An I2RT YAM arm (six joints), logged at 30 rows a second.
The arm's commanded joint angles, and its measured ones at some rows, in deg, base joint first. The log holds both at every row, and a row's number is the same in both.
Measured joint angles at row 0:
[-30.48 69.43 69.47 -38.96 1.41 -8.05]
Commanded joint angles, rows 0 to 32:
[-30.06 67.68 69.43 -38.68 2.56 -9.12]
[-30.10 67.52 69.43 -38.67 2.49 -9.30]
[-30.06 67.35 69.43 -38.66 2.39 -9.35]
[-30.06 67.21 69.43 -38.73 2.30 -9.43]
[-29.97 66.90 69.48 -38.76 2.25 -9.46]
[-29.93 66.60 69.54 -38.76 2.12 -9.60]
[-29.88 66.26 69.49 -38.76 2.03 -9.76]
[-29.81 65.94 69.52 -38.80 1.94 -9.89]
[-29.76 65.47 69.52 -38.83 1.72 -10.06]
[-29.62 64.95 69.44 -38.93 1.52 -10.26]
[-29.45 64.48 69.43 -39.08 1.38 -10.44]
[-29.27 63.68 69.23 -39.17 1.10 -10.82]
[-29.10 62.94 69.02 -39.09 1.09 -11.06]
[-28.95 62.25 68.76 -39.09 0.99 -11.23]
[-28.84 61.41 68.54 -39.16 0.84 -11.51]
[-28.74 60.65 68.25 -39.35 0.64 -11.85]
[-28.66 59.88 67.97 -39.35 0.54 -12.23]
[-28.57 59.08 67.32 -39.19 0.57 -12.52]
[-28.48 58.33 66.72 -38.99 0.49 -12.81]
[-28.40 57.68 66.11 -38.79 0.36 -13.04]
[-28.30 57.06 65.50 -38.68 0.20 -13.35]
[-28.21 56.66 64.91 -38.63 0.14 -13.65]
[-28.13 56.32 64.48 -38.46 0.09 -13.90]
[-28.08 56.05 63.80 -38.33 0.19 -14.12]
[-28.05 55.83 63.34 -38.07 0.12 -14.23]
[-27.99 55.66 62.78 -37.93 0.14 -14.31]
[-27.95 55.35 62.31 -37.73 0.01 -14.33]
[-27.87 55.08 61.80 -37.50 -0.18 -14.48]
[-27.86 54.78 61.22 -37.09 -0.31 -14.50]
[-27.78 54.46 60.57 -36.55 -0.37 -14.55]
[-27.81 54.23 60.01 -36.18 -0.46 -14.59]
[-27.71 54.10 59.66 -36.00 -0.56 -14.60]
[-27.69 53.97 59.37 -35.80 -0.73 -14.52]
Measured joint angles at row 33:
[-28.23 55.05 60.23 -37.41 0.16 -14.04]
